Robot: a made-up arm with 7 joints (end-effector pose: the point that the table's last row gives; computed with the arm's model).
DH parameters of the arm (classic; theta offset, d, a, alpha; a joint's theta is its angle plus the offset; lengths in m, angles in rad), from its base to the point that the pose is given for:
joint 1: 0 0.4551 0 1.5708
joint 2: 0 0.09 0 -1.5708
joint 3: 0 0.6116 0.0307 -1.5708
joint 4: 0 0.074 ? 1.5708
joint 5: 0 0.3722 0 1.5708
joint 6: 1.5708 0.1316 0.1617 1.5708
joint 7: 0 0.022 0 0
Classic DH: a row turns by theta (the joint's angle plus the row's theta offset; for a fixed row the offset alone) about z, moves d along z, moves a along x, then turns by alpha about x.
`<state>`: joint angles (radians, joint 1 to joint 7).
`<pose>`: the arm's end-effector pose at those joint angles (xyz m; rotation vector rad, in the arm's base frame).
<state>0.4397 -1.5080 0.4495 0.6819 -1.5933 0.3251 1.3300</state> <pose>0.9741 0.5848 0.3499 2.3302 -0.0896 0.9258</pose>
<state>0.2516 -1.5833 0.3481 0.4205 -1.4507 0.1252 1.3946</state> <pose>1.1249 0.2898 0.3567 2.0562 -0.7261 0.7847</pose>
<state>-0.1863 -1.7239 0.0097 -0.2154 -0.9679 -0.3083 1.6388</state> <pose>1.0656 -0.3534 0.4542 1.1847 -1.8852 0.5513</pose>
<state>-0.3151 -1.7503 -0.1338 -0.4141 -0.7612 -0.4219 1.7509</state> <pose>0.9859 -0.4692 0.4924 0.9366 -2.1448 0.5551</pose>
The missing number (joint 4, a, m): -0.0224
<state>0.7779 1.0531 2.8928 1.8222 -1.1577 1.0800 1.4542</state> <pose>-0.5505 -0.6781 0.3152 0.3978 -2.6334 -0.7579</pose>
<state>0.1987 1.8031 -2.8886 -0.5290 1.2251 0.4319 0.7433</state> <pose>-1.0874 -0.2540 0.3485 0.8568 1.9610 -2.2210</pose>
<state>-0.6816 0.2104 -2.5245 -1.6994 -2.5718 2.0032 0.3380</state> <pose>0.1159 -0.2719 1.1323 -1.2616 0.7785 -2.2193</pose>
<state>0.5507 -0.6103 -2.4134 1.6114 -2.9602 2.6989 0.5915</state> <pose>0.4629 -0.2201 0.9438 2.2589 0.9196 -0.8916</pose>
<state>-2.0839 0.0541 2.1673 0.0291 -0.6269 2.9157 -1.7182</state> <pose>-0.1651 0.0758 1.2924 -1.1710 -0.7047 0.7910</pose>
